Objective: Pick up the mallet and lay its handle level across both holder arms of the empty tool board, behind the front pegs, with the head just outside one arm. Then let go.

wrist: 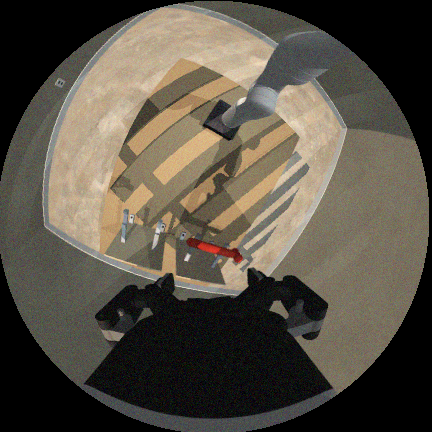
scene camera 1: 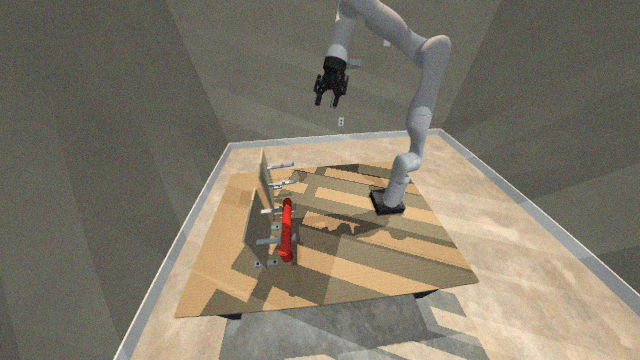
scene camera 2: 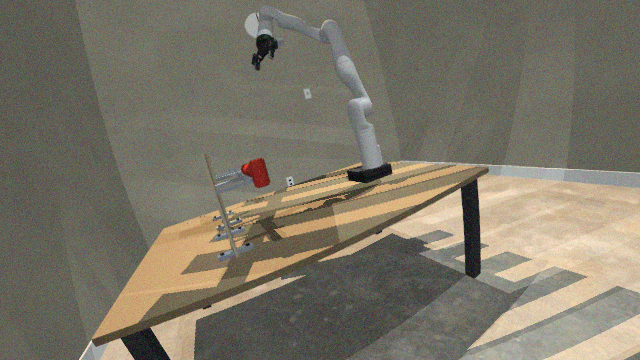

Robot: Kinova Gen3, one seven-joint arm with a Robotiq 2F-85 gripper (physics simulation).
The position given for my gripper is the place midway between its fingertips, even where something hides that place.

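Open and holding nothing, my gripper (scene camera 1: 324,106) (wrist: 209,279) shows in scene camera 1 and in the wrist view. I also see a tool board (scene camera 1: 257,232), and there is a tool board (scene camera 1: 264,175) too.
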